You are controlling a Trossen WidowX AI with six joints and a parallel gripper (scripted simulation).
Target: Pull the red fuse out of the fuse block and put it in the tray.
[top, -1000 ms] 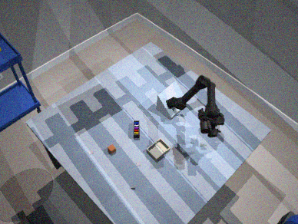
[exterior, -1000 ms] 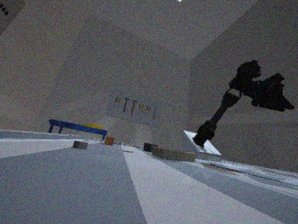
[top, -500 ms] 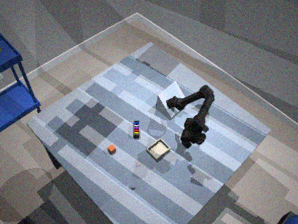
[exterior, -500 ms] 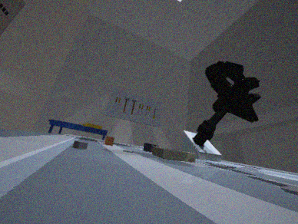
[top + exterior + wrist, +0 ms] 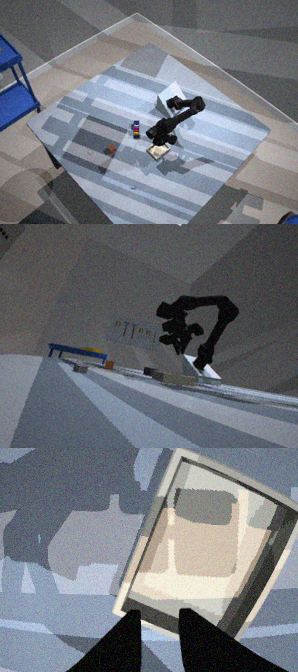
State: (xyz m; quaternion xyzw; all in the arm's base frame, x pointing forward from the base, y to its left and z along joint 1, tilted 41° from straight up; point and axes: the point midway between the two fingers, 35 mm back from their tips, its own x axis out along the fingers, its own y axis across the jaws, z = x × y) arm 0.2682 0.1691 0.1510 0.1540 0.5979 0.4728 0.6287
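My gripper tip is 22 cm to the left of the red fuse, 8 cm above it and 5 cm short of it. The rest, counted from my gripper tip: yellow fuse (20 cm to the right, 8 cm below, 6 cm ahead); then tray (10 cm below, 2 cm to the right, 1 cm ahead); then purple fuse (24 cm to the right, 8 cm below, 4 cm ahead).
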